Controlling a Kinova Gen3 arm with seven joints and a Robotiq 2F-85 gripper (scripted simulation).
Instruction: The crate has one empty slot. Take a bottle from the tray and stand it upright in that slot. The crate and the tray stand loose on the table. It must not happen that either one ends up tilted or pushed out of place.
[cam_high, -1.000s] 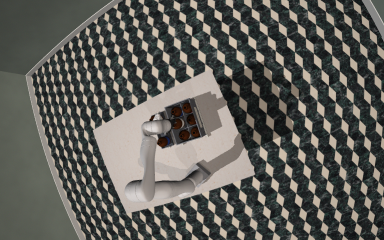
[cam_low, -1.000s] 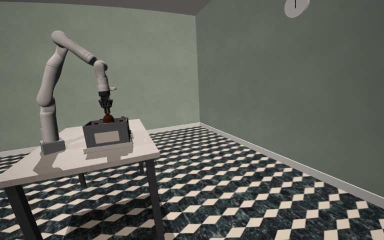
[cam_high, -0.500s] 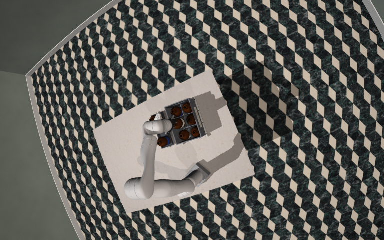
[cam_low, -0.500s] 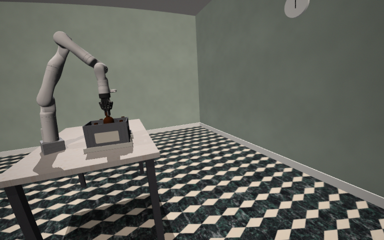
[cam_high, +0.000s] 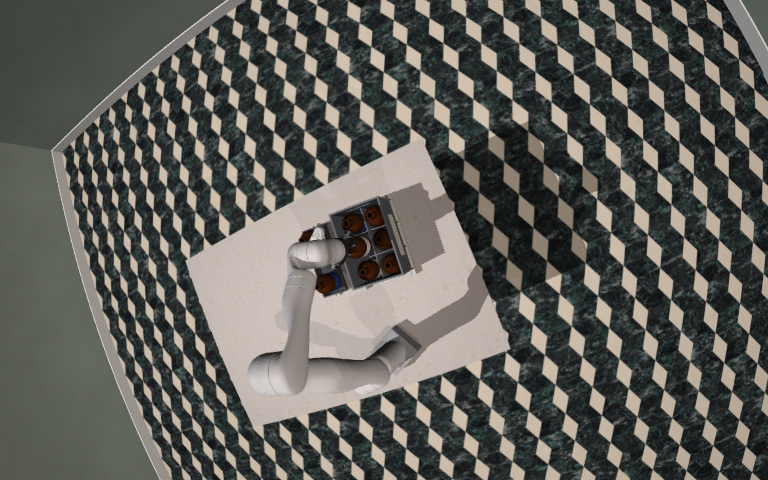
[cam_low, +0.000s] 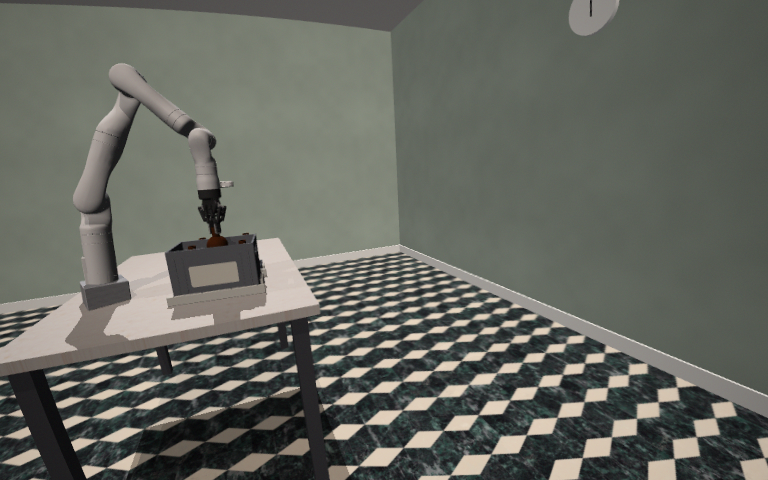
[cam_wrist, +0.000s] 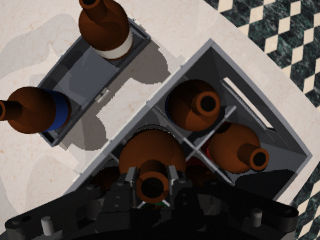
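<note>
My hand is 7 cm above the brown bottle. Also, from my hand: grey tray (21 cm below, 18 cm to the left, 2 cm ahead); then grey crate (13 cm below, 4 cm to the right, 1 cm behind).
</note>
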